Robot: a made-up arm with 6 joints.
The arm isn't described. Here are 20 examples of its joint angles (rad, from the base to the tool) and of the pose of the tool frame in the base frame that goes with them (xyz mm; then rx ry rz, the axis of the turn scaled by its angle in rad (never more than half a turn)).
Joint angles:
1: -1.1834 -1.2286 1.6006 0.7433 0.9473 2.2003
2: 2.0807 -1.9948 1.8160 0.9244 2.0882 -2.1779
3: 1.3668 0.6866 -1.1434 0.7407 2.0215 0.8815
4: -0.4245 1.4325 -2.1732 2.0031 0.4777 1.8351
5: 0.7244 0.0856 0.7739 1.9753 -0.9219 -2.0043
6: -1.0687 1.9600 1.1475 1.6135 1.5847 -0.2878
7: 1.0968 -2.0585 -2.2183 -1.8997 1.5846 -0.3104
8: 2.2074 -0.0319 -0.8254 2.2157 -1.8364 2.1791
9: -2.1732 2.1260 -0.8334 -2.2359 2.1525 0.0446
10: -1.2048 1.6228 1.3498 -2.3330 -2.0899 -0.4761
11: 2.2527 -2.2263 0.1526 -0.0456 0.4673 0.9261
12: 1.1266 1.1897 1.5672 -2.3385 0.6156 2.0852
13: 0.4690 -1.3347 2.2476 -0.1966 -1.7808 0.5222
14: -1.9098 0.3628 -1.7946 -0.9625 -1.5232 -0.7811
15: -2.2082 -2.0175 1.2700 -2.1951 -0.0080 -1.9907
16: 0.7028 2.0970 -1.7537 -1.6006 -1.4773 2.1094
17: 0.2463 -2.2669 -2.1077 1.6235 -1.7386 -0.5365
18: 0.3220 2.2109 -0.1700 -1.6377 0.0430 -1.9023
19: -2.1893 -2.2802 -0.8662 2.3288 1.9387 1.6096
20: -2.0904 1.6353 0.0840 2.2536 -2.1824 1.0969
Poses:
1: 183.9 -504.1 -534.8 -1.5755 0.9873 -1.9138
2: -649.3 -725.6 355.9 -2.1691 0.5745 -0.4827
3: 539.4 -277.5 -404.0 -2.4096 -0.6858 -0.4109
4: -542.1 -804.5 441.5 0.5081 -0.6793 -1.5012
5: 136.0 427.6 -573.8 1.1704 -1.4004 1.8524
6: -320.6 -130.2 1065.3 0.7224 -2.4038 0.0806
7: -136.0 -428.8 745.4 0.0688 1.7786 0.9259
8: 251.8 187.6 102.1 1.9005 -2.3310 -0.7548
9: 293.6 -1156.0 535.6 -1.9427 0.2838 2.1303
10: -0.8 -594.2 335.0 -1.0571 0.4461 2.7498
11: 421.2 -797.5 904.5 2.2353 -0.2610 -0.3675
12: -191.9 191.2 -257.7 0.7228 1.3494 1.1500
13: 761.8 151.9 425.0 -0.5744 -1.6167 0.7523
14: -606.8 138.6 934.2 -1.2972 1.6573 -0.4559
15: -114.9 -763.1 339.1 1.6144 1.6487 -0.7897
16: -58.6 -812.2 -566.5 -0.6003 1.2621 -0.1851
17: 397.7 -962.7 322.1 -2.2395 0.4513 -0.0332
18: -39.4 -355.8 -710.1 0.3281 -2.2130 0.6833
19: -881.3 -712.7 14.3 1.8253 -2.3508 0.1395
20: 197.8 -483.4 536.7 0.1461 0.3757 -1.2117
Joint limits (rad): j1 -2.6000..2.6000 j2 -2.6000..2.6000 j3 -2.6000..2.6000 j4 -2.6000..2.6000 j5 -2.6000..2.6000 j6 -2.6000..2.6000
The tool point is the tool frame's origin. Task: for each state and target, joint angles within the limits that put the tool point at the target. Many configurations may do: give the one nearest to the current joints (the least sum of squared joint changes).
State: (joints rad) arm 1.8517 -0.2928 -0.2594 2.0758 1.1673 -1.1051
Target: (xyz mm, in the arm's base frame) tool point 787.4 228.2 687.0
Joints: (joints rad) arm 1.5017 -0.4376 -0.1071 1.4620 1.4571 -0.8578
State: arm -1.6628 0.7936 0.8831 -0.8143 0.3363 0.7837
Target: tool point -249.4 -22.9 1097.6
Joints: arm -2.1169 1.5417 0.4248 -0.7363 0.3825 0.9417
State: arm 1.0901 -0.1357 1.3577 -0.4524 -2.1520 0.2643
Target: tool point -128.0 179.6 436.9
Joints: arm 1.0502 -0.6414 0.8682 -0.9317 -2.3878 -0.0449
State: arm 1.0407 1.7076 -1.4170 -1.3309 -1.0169 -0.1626
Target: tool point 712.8 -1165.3 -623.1
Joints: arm 1.3838 1.9878 -1.5405 -0.9305 -0.7790 -0.1649
